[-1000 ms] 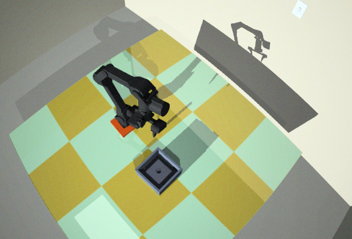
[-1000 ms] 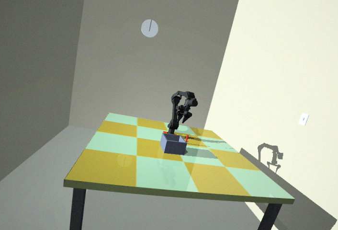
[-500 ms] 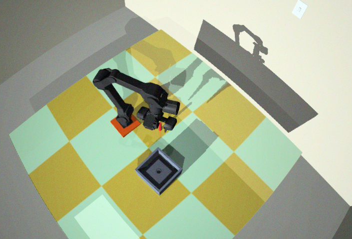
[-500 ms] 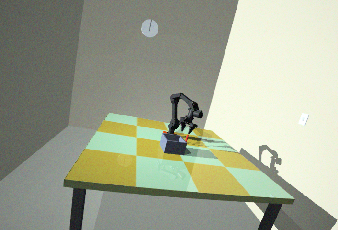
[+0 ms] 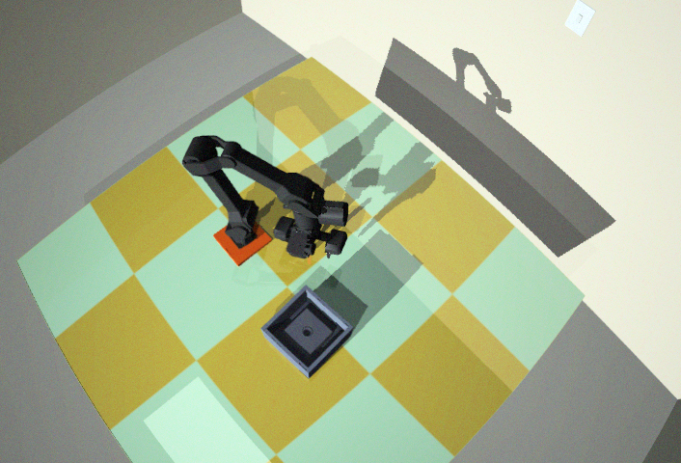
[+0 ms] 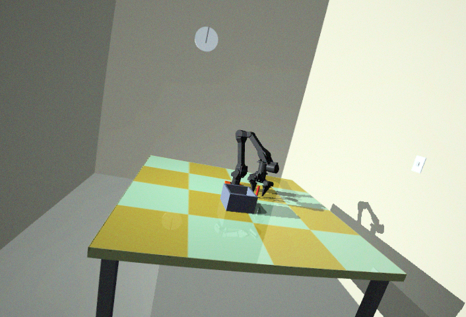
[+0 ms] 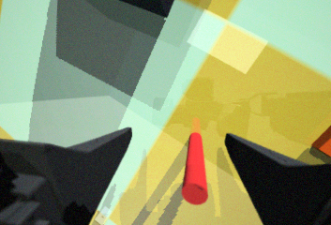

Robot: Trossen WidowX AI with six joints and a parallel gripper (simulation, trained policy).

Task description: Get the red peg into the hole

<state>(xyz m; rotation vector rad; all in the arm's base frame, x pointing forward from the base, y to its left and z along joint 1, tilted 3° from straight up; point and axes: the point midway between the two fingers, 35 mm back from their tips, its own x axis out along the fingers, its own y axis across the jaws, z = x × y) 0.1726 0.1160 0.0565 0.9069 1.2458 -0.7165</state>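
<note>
Now: the red peg 20 mm behind my gripper tip and 10 mm above it. Also, from my gripper tip: box 170 mm ahead, 160 mm to the right; then plate 170 mm ahead, 160 mm to the right, 10 mm above.
</note>
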